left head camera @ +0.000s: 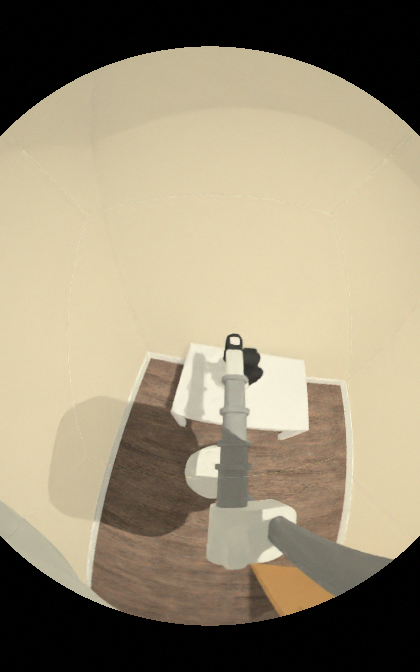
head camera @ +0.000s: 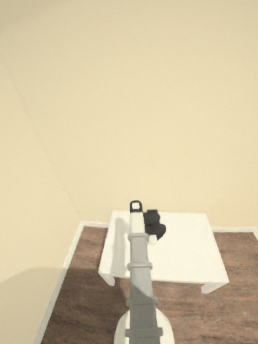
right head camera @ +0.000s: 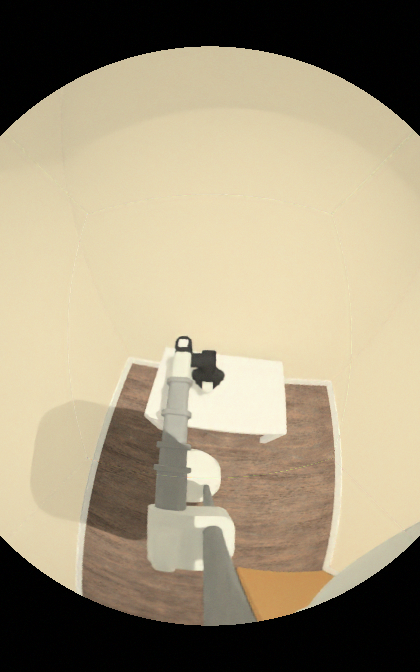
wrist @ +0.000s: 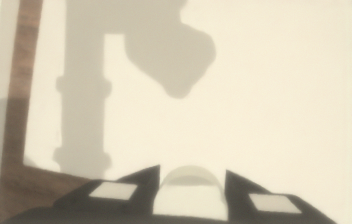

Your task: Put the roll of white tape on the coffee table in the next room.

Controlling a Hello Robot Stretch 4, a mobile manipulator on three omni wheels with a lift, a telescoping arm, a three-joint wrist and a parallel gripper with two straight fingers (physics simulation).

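Frame: origin at the robot's base, x left, y back, z up, level; millimetres.
Where they show: gripper, between the fingertips: (head camera: 152,239) (wrist: 191,183).
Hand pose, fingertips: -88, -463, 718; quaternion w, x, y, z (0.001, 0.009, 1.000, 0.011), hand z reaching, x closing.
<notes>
After its pixels a point has its place, as x, y, z.
The roll of white tape (wrist: 190,202) @(-88, -459, 743) (head camera: 153,239) @(-91, -451, 742) (right head camera: 207,386) is between the two dark fingers of my gripper (wrist: 191,183) @(-88, -463, 719) (head camera: 154,233) (right head camera: 207,381), which is shut on it. In the left head view the roll is mostly hidden by the arm and the dark gripper. The white coffee table (head camera: 192,255) @(-402, -447, 424) (left head camera: 280,395) (right head camera: 245,400) (wrist: 285,100) @(-269, -534, 423) stands against the far wall. My gripper and the roll are over its top, left of its middle in the head view. The shadow of the arm and gripper falls on the top. The height above it is hard to tell.
My extended arm (head camera: 141,280) @(-4, -190, 1056) (left head camera: 234,430) (right head camera: 175,430) reaches over the table's left part. A pale wall (head camera: 150,125) @(-128, -929, 1243) stands behind the table, and a left wall (head camera: 30,210) @(757, -648, 814) is near its left side. An orange-brown surface (left head camera: 295,587) (right head camera: 280,585) shows at the bottom.
</notes>
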